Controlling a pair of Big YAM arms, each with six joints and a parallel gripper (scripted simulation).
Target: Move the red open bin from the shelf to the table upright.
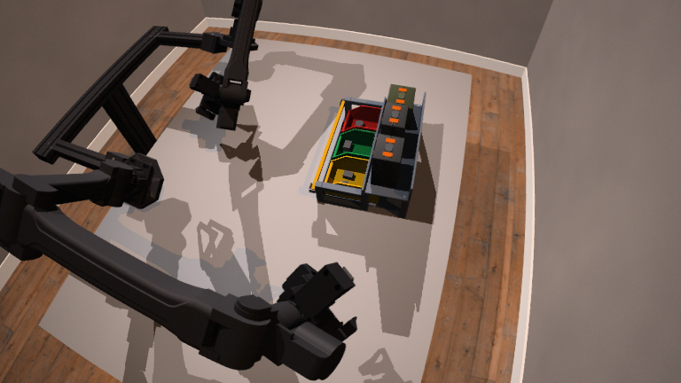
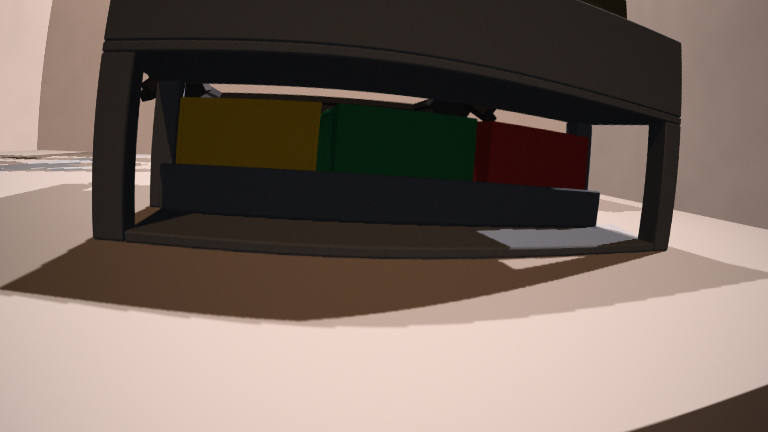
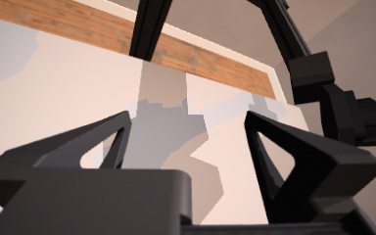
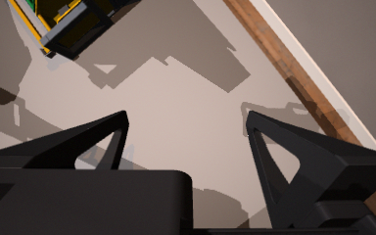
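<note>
Right now my left hand is 52 cm short of the green bin, 16 cm above it and 3 cm to the right of it. Round my left hand: red open bin: 52 cm ahead, 16 cm below, 14 cm to the left; then grey shelf: 55 cm ahead, 14 cm below, 3 cm to the left.
</note>
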